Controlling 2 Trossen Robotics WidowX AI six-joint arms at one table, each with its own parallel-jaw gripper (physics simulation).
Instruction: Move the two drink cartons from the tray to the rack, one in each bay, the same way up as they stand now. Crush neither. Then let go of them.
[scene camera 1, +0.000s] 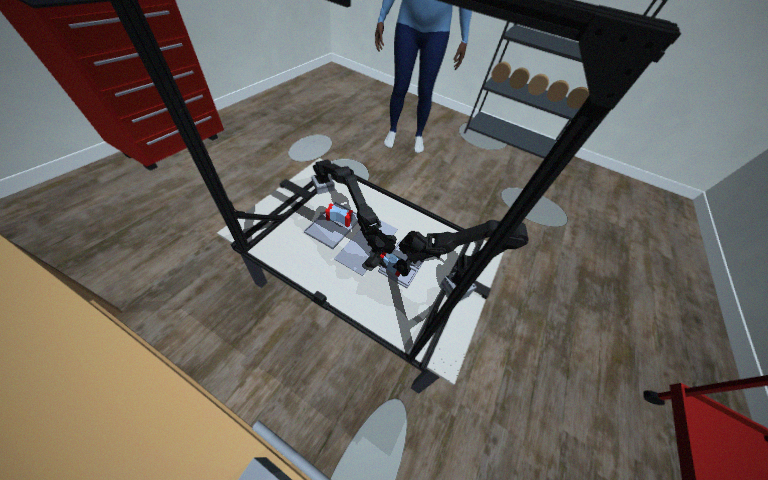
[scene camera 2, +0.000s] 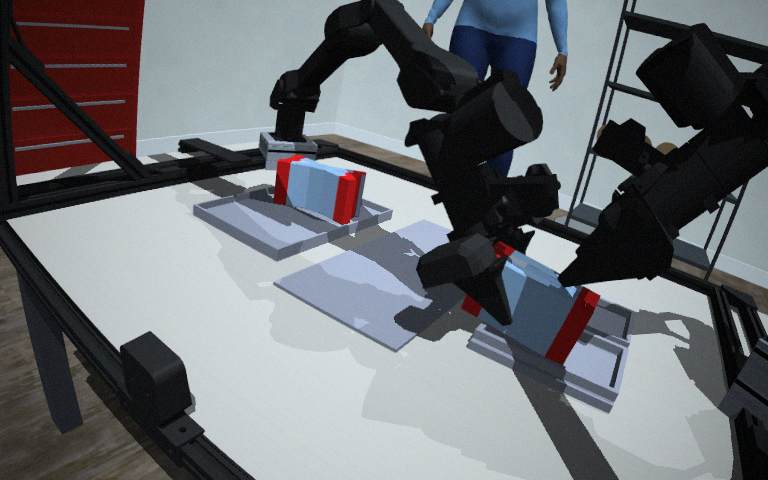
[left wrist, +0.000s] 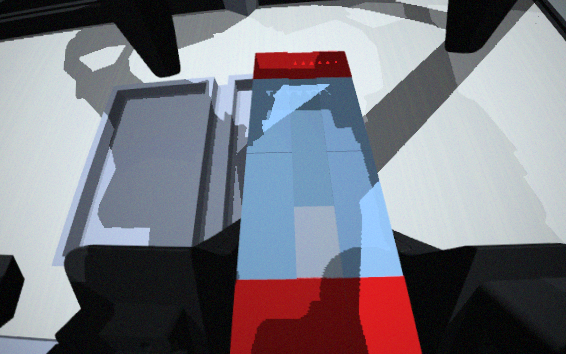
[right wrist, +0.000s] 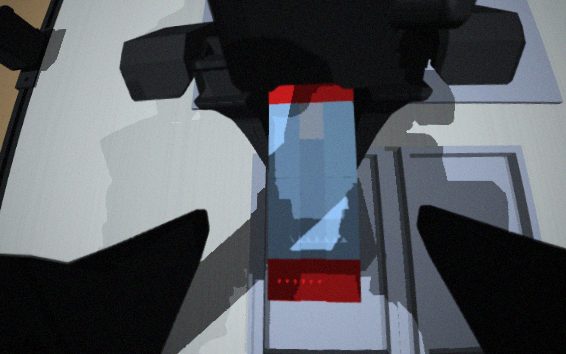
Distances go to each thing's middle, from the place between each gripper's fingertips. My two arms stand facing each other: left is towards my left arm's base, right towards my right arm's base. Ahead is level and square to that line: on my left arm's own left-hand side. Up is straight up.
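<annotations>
Grey tray (scene camera 2: 278, 231), from my right hand: 20 mm behind, 400 mm to the left, 90 mm below. Grey mat (scene camera 2: 374, 289), from my right hand: 20 mm ahead, 200 mm to the left, 100 mm below.
Grey tray, from my left hand: 2 cm behind, 36 cm to the left, 2 cm below. My left gripper, from the grey mat: 3 cm short of it, 16 cm to the right of it, 3 cm above it.
</annotations>
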